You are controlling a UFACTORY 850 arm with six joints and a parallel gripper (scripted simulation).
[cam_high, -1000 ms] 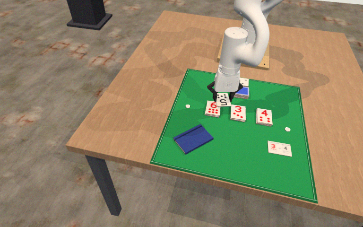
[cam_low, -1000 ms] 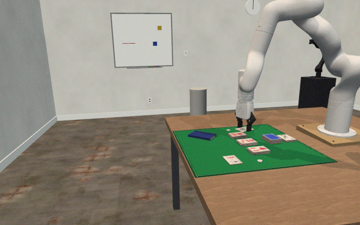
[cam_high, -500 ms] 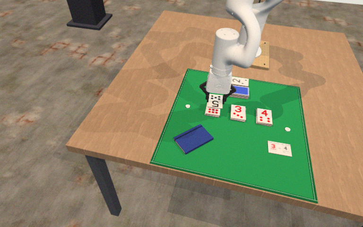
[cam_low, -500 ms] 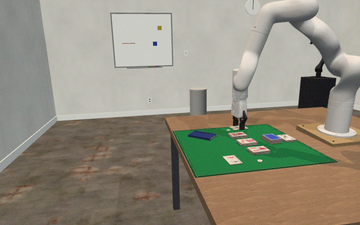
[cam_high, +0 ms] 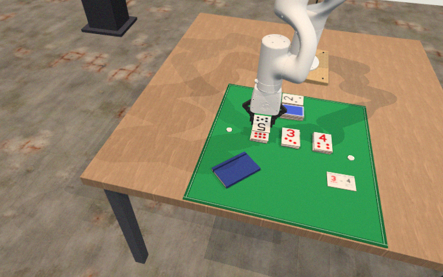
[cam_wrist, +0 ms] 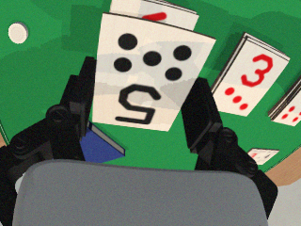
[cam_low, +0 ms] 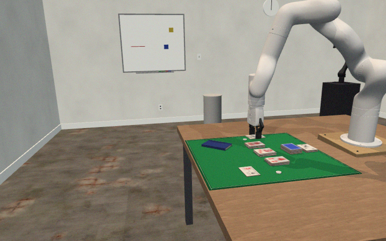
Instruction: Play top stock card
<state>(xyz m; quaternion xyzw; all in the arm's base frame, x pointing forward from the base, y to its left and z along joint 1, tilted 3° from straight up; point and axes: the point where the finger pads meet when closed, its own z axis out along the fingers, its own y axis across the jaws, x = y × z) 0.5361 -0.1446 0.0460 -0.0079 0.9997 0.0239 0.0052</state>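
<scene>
Now: the green card cloth 11 cm to the left of my hand, 8 cm below it and 4 cm ahead of it. From my hand the other things lie so: black 5 card: 1 cm below; then black 2: 23 cm behind, 12 cm to the left, 6 cm below; then blue notebook: 19 cm ahead, 6 cm to the right, 6 cm below.
</scene>
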